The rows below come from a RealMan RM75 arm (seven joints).
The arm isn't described. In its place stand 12 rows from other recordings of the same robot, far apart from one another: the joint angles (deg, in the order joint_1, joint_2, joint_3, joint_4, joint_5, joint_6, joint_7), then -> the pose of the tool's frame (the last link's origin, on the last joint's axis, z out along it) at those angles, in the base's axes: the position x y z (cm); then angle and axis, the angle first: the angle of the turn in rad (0 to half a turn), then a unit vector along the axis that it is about.
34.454 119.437 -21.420 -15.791 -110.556 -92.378 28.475 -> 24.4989 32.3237 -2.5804 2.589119 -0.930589 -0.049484 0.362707
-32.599 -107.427 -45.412 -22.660 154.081 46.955 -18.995 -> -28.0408 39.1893 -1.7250 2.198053 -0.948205 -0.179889 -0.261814
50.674 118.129 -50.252 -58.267 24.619 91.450 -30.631 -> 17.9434 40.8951 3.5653 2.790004 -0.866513 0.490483 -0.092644
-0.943 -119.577 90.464 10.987 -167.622 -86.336 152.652 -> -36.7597 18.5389 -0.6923 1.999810 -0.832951 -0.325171 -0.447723
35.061 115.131 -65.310 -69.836 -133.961 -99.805 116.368 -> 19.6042 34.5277 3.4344 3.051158 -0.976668 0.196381 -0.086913
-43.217 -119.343 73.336 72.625 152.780 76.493 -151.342 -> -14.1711 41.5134 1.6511 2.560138 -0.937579 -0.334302 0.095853
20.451 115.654 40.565 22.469 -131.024 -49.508 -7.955 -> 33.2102 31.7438 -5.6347 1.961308 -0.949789 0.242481 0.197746
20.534 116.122 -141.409 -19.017 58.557 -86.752 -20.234 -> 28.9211 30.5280 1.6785 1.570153 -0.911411 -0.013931 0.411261
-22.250 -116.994 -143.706 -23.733 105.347 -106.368 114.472 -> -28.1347 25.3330 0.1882 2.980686 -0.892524 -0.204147 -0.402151
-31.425 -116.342 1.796 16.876 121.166 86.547 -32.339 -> -30.3959 32.9500 1.4116 2.365866 -0.946913 -0.061396 -0.315572
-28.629 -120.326 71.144 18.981 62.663 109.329 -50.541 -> -19.0884 26.9190 -2.3430 3.023208 -0.828883 -0.031279 -0.558547
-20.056 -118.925 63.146 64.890 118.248 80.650 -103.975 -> -25.3436 32.6329 1.3863 2.824494 -0.964528 -0.250677 -0.082743
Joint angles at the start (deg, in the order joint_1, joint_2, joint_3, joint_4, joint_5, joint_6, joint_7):
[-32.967, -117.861, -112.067, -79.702, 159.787, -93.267, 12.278]
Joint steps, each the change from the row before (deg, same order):
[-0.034, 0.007, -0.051, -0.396, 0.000, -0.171, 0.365]
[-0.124, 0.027, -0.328, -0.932, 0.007, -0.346, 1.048]
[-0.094, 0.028, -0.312, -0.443, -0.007, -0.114, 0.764]
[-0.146, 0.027, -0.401, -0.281, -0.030, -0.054, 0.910]
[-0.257, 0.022, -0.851, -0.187, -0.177, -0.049, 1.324]
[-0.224, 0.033, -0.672, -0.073, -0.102, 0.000, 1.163]
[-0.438, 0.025, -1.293, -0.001, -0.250, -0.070, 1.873]
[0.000, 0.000, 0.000, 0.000, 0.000, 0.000, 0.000]
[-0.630, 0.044, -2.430, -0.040, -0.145, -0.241, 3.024]
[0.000, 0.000, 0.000, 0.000, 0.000, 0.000, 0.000]
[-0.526, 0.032, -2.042, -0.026, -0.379, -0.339, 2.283]
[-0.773, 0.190, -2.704, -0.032, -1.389, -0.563, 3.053]
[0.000, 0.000, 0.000, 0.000, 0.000, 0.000, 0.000]
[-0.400, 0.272, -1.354, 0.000, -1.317, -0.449, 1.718]
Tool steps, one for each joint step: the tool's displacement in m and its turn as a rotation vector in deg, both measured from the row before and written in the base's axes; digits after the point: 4 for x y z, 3 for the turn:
[0.0014, 0.0002, 0.0011, -0.076, 0.119, -0.519]
[0.0031, 0.0008, 0.0032, -0.074, 0.255, -1.346]
[0.0015, 0.0007, 0.0021, -0.018, 0.131, -0.840]
[0.0012, 0.0009, 0.0019, -0.081, 0.099, -0.873]
[0.0013, 0.0014, 0.0027, -0.058, -0.135, -1.066]
[0.0008, 0.0012, 0.0022, -0.097, -0.023, -0.908]
[0.0012, 0.0020, 0.0034, -0.151, -0.242, -1.341]
[0.0000, 0.0000, 0.0000, 0.000, 0.000, 0.000]
[0.0004, 0.0027, 0.0069, 0.016, -0.291, -1.823]
[0.0000, 0.0000, 0.0000, 0.000, 0.000, 0.000]
[0.0008, 0.0017, 0.0052, -0.005, -0.558, -1.358]
[0.0030, 0.0024, 0.0067, -0.149, -1.387, -2.254]
[0.0000, 0.0000, 0.0000, 0.000, 0.000, 0.000]
[0.0025, 0.0011, 0.0036, -0.285, -1.029, -1.520]

